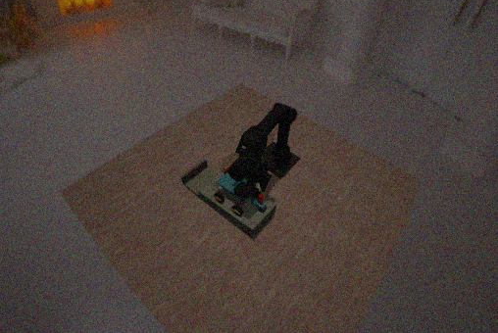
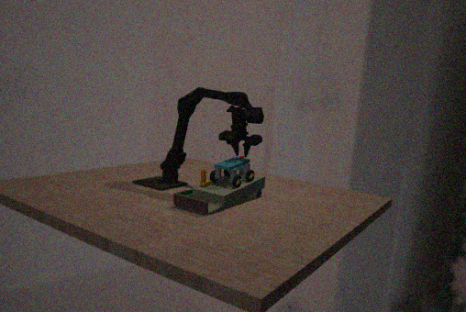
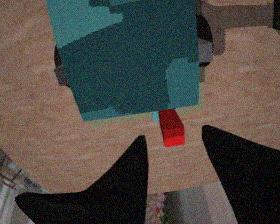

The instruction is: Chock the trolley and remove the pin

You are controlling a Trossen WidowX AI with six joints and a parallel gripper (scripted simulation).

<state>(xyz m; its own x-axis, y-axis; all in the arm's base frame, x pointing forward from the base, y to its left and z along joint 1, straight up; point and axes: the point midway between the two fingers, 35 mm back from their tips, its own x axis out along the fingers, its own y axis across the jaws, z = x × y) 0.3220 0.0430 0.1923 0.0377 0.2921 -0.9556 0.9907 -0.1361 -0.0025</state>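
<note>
Now: the red-headed stop pin 4 cm below my gripper tip and 1 cm to the left of it. From my gripper tip the other things lie so: yellow chock 18 cm to the right, 9 cm below, 7 cm behind; grey-green ramp 12 cm below, 10 cm to the right, 1 cm ahead; trolley 9 cm to the right, 6 cm below, 1 cm ahead.
</note>
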